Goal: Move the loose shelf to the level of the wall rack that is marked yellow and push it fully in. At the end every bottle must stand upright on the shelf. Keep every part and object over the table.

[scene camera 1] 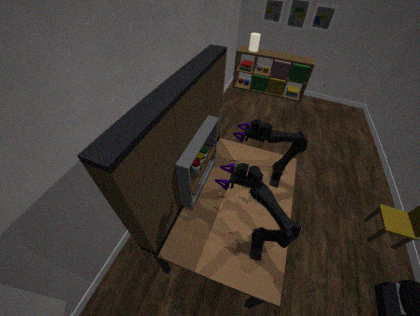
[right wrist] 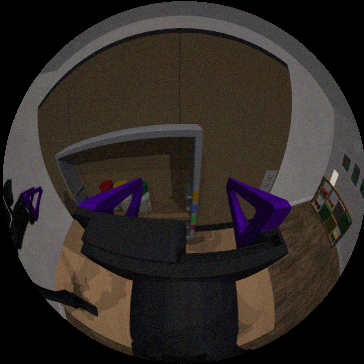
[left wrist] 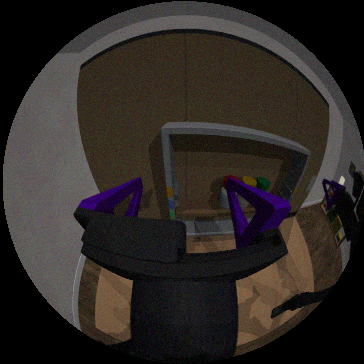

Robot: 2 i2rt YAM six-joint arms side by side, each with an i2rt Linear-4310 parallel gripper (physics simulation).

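Note:
The grey wall rack point(scene camera 1: 198, 142) point(left wrist: 225, 128) point(right wrist: 198, 165) has coloured marks on its front posts, with a yellow-orange mark point(left wrist: 169, 192) point(right wrist: 195, 195) above blue, green and red ones. The wooden shelf point(left wrist: 200, 212) lies inside the rack, below the yellow-orange mark; its exact level is unclear. Three white bottles stand upright on it, with a red cap point(scene camera 1: 196, 162) point(right wrist: 106, 186), a yellow cap point(scene camera 1: 200, 157) point(left wrist: 249, 182) and a green cap point(scene camera 1: 204, 150) point(left wrist: 263, 183). My left gripper point(scene camera 1: 219, 174) point(left wrist: 183, 181) and my right gripper point(scene camera 1: 236, 130) point(right wrist: 184, 181) are open and empty in front of the rack, apart from it.
The tall brown wall panel point(scene camera 1: 145, 180) point(left wrist: 130, 110) point(right wrist: 235, 110) stands behind the rack. The wooden table point(scene camera 1: 235, 270) lies below both arms. A low bookcase point(scene camera 1: 275, 54) with a lamp point(scene camera 1: 254, 42) stands far behind, and a yellow chair point(scene camera 1: 398, 221) is at the right.

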